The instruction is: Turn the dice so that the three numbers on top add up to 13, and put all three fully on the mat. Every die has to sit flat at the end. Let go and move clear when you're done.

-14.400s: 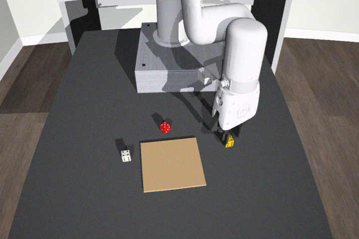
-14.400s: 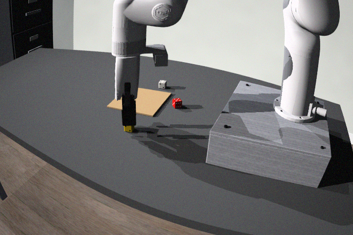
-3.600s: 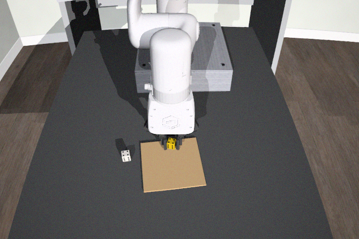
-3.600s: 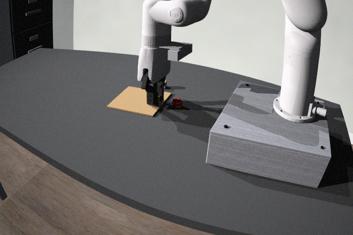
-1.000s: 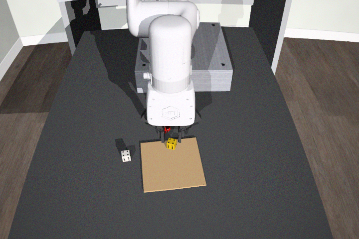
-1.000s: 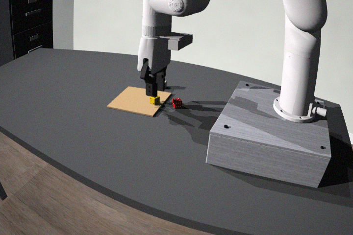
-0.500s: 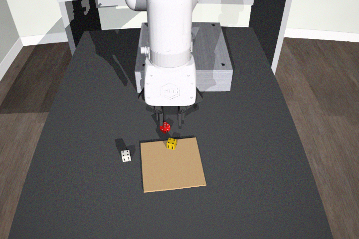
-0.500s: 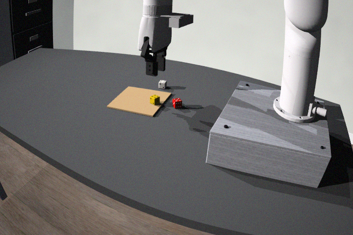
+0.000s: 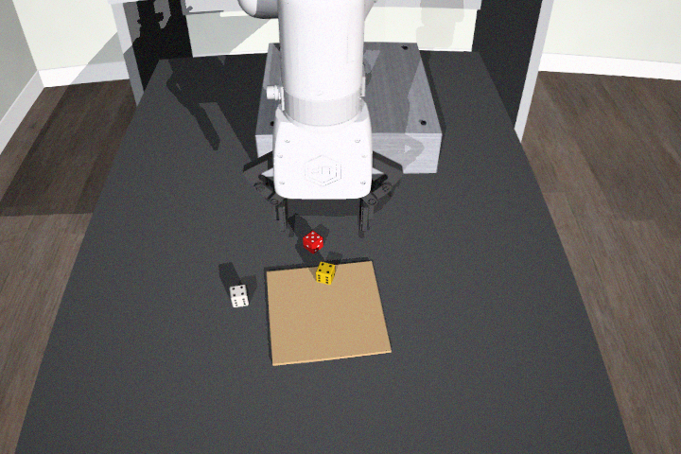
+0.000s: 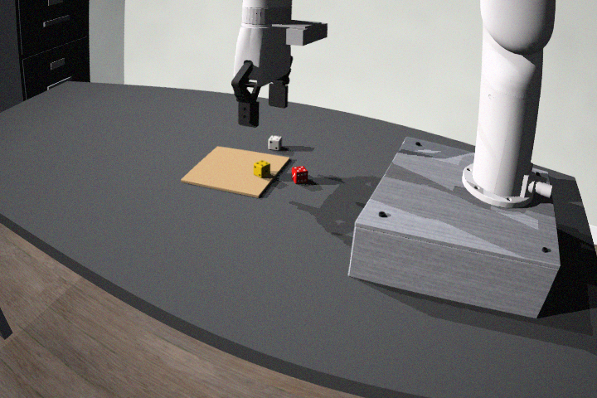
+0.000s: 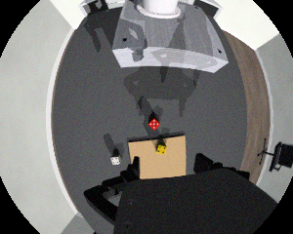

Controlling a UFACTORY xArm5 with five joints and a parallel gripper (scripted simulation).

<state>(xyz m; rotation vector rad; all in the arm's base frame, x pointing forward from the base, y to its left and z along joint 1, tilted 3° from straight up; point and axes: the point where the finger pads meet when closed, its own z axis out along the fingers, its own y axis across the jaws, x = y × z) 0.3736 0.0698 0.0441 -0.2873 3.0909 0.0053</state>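
Now: hand 11 cm above the white die, 10 cm to the left of it and 5 cm short of it. From my hand the other things lie so: yellow die (10 cm below); red die (11 cm below, 5 cm behind, 3 cm to the right); tan mat (11 cm below, 5 cm ahead, 1 cm to the left).
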